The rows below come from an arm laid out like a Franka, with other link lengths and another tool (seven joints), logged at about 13 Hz.
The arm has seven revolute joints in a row. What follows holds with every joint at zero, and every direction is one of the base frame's.
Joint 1 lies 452.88 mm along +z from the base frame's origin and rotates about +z.
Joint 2 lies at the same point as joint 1 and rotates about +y.
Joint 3 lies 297.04 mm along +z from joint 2 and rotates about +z.
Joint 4 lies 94.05 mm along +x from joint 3 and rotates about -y.
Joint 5 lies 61.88 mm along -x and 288.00 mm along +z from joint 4 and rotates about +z.
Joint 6 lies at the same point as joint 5 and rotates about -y.
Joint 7 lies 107.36 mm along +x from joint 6 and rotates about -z.
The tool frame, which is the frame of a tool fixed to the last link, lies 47.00 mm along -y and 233.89 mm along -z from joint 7; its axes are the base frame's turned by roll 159.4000, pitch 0.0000 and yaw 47.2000 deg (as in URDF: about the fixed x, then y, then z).
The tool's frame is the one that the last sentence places.
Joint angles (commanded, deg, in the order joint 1, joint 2, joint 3, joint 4, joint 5, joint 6, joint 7), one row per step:
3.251, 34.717, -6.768, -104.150, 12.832, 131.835, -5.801
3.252, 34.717, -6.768, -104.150, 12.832, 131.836, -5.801
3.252, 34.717, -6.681, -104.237, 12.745, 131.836, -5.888
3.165, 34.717, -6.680, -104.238, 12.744, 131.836, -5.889
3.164, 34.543, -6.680, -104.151, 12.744, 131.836, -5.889
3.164, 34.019, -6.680, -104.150, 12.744, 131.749, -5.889
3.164, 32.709, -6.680, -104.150, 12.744, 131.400, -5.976
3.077, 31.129, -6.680, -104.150, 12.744, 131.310, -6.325
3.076, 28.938, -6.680, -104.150, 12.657, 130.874, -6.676
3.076, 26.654, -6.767, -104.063, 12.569, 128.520, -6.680
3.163, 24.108, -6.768, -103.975, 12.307, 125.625, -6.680
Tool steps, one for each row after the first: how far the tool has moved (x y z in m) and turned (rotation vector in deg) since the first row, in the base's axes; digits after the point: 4 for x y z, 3 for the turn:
0.0000, 0.0000, 0.0000, 0.000, -0.001, 0.001
-0.0005, 0.0007, -0.0005, 0.004, 0.086, 0.218
-0.0006, -0.0001, -0.0005, 0.005, 0.087, 0.133
0.0008, -0.0001, 0.0016, 0.010, -0.173, 0.138
0.0025, 0.0001, 0.0066, 0.056, -0.613, 0.145
0.0061, 0.0008, 0.0188, 0.206, -1.590, 0.262
0.0116, 0.0003, 0.0342, 0.332, -3.117, 0.530
0.0174, 0.0009, 0.0552, 0.490, -4.911, 0.983
0.0151, 0.0026, 0.0743, 0.970, -4.983, 1.211
0.0106, 0.0061, 0.0950, 1.472, -4.771, 1.784

